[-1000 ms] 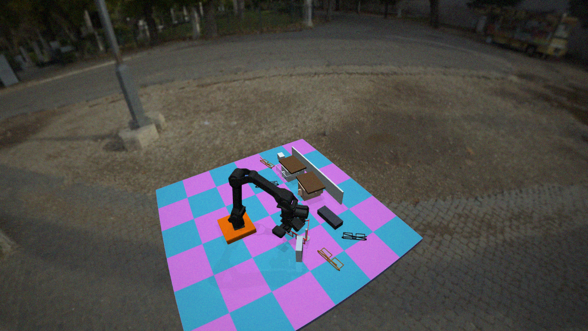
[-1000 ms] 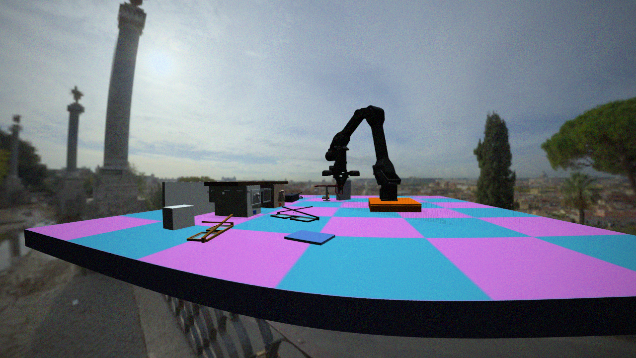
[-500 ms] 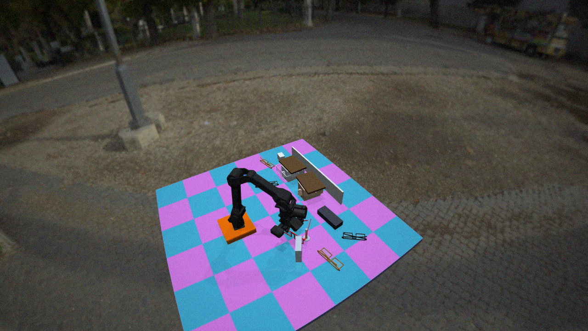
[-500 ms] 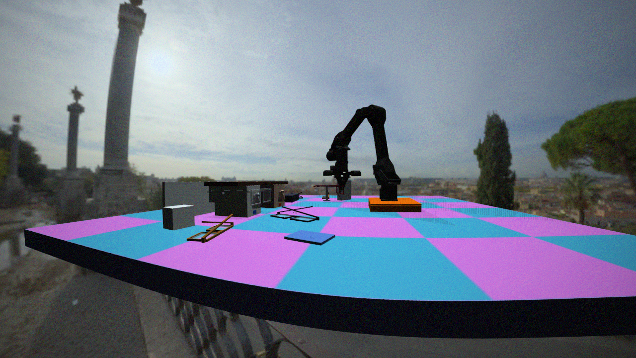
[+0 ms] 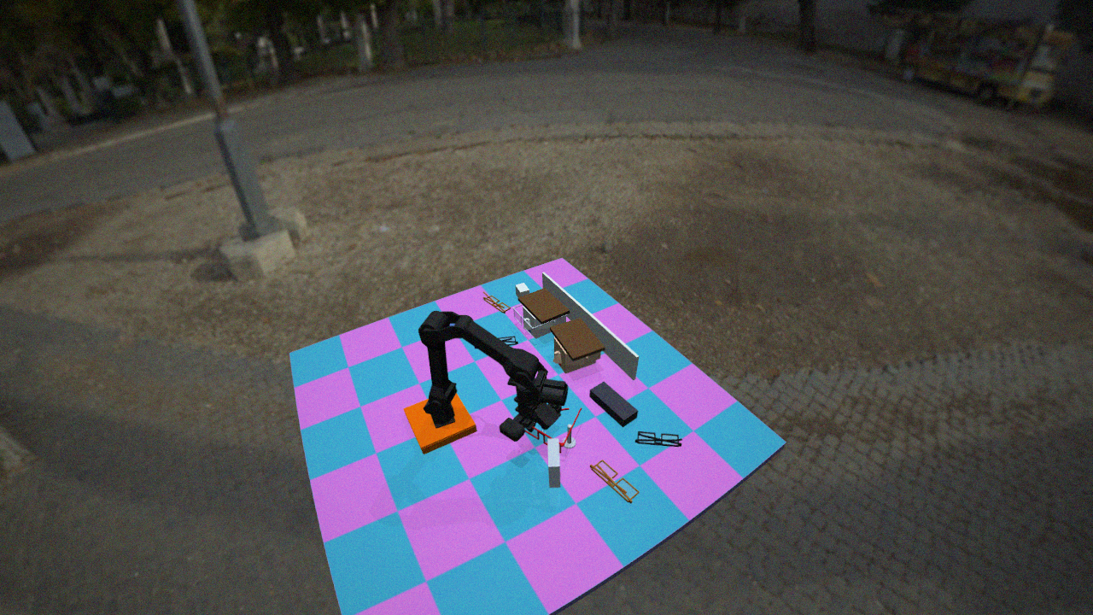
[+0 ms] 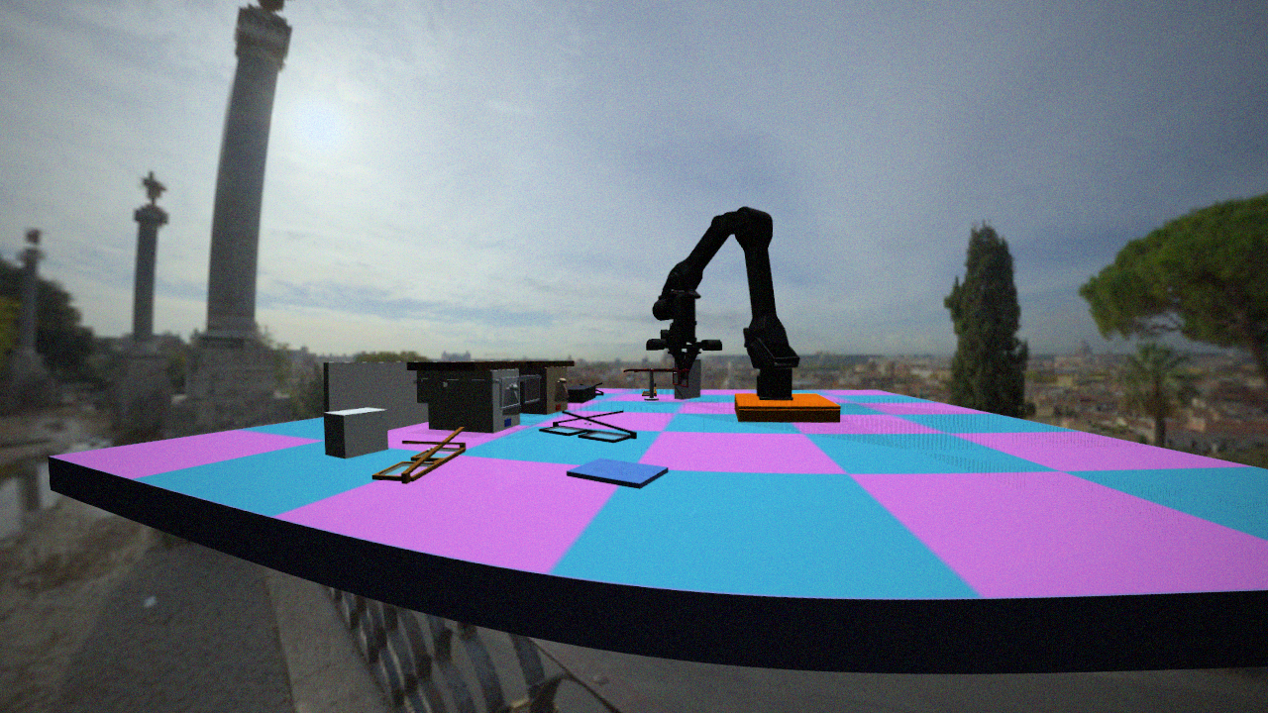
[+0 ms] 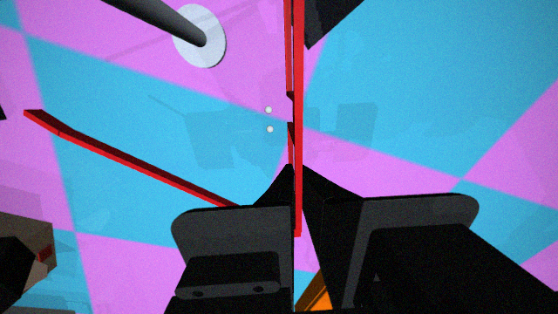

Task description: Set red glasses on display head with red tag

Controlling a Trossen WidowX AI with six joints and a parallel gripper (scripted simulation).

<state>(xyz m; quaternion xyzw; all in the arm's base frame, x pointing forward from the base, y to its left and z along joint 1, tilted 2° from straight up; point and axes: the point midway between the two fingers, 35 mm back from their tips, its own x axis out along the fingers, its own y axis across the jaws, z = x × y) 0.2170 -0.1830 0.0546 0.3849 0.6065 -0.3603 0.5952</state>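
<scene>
The post lies 100 mm ahead of my gripper tip, 50 mm to the right of it and 40 mm below it. From my gripper tip the other things lie so: pale translucent head (240 mm ahead, 470 mm to the left); skin-coloured head (260 mm ahead, 250 mm to the left); black box (290 mm ahead, 10 mm to the left, 40 mm below).
</scene>
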